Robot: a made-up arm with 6 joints.
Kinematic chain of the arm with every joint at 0, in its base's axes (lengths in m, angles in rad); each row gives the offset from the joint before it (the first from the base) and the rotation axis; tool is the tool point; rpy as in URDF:
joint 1: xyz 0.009 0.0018 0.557 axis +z
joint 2: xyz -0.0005 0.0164 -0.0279 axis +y
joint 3: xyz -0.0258 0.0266 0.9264 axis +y
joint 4: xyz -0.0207 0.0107 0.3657 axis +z
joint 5: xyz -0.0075 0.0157 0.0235 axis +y
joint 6: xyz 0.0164 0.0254 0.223 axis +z
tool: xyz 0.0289 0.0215 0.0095 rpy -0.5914 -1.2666 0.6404
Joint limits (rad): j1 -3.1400..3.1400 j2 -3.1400..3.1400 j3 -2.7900..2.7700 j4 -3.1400..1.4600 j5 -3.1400..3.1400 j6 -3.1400..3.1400
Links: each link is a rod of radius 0.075 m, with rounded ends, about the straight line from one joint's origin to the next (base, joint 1, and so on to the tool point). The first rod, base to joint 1, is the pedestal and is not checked.
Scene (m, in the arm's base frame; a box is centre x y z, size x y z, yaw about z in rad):
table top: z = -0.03
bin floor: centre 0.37 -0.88 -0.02 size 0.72 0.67 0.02 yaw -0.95
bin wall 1: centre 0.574 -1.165 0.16 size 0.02 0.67 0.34 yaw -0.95
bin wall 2: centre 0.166 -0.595 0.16 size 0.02 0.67 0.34 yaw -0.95
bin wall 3: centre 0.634 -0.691 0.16 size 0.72 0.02 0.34 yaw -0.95
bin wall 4: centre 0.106 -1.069 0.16 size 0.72 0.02 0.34 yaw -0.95
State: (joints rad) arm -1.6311 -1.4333 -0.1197 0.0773 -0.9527 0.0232
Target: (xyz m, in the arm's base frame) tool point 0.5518 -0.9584 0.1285
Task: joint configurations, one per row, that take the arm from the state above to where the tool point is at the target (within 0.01 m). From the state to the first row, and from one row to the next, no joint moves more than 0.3 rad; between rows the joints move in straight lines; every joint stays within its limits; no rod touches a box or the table.
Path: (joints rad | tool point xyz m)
1: -1.5792 -1.1610 0.0770 0.0567 -0.8781 0.0179 | 0.1290 1.4521 0.9816
2: -1.5272 -0.8887 0.2736 0.0361 -0.8035 0.0126 | 0.0677 1.2138 1.4732
3: -1.4753 -0.6165 0.4703 0.0155 -0.7289 0.0073 | 0.0474 0.8014 1.8345
4: -1.4234 -0.3442 0.6670 -0.0051 -0.6543 0.0021 | 0.0845 0.2893 2.0050
5: -1.3714 -0.0719 0.8637 -0.0257 -0.5796 -0.0032 | 0.1766 -0.2284 1.9613
6: -1.3195 0.2004 1.0603 -0.0463 -0.5050 -0.0085 | 0.3025 -0.6601 1.7229
7: -1.2676 0.4726 1.2570 -0.0669 -0.4304 -0.0138 | 0.4288 -0.9383 1.3462
8: -1.2156 0.7449 1.4537 -0.0876 -0.3558 -0.0191 | 0.5204 -1.0334 0.9108
9: -1.1637 1.0172 1.6504 -0.1082 -0.2812 -0.0244 | 0.5518 -0.9584 0.5009
10: -1.1640 1.2014 1.5904 -0.1014 -0.3031 -0.0232 | 0.5583 -0.9732 0.3170
11: -1.1644 1.3857 1.5304 -0.0946 -0.3250 -0.0221 | 0.5518 -0.9584 0.1285

